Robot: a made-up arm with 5 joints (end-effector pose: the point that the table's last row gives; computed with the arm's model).
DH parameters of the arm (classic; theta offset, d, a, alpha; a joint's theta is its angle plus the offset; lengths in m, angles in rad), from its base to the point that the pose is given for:
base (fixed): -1.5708 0.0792 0 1.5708
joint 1: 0 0.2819 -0.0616 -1.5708
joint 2: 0 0.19 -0.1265 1.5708
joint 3: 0 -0.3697 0.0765 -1.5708
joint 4: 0 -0.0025 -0.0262 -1.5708
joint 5: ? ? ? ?
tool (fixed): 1.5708 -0.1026 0 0
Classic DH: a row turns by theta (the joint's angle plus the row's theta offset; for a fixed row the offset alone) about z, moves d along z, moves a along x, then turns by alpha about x.
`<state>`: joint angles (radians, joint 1 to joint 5).
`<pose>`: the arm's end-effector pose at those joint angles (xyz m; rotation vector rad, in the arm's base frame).
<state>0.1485 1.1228 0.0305 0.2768 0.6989</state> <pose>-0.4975 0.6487 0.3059 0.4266 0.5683 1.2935</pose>
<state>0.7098 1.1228 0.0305 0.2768 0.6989</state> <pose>-0.4975 0.6699 -0.0742 -0.0393 0.8959 1.0753</pose>
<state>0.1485 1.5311 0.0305 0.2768 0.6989</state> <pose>-0.6968 0.5196 0.3252 0.3623 0.7304 1.6699</pose>
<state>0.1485 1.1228 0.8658 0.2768 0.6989</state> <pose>-0.4942 0.6074 0.0404 -0.3889 0.1807 1.3084</pose>
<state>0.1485 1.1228 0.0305 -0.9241 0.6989</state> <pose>-0.1119 0.8317 0.2868 0.5326 0.0586 0.1941</pose>
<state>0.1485 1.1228 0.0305 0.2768 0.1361</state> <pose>-0.5168 0.6211 0.1101 -0.0405 0.1850 1.3873</pose>
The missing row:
joint 5: 0 0.1313 -0.3427 1.5708
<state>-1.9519 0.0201 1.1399 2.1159 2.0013</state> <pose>0.0304 -0.4709 0.4659 1.4268 1.4460 2.1618</pose>
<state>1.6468 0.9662 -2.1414 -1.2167 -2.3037</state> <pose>-0.5612 0.0087 -0.3636 -1.6815 2.1316 0.5481</pose>
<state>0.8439 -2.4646 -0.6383 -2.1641 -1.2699</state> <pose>-0.4200 -0.3495 0.1416 -2.1745 -0.3109 2.1160</pose>
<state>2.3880 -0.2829 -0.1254 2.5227 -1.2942</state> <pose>0.0017 -0.2179 0.1072 1.2429 -1.2207 -2.3548</pose>
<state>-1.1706 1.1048 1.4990 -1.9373 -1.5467</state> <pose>0.0424 -0.2390 0.3850 -0.3598 0.3317 -1.6518</pose>
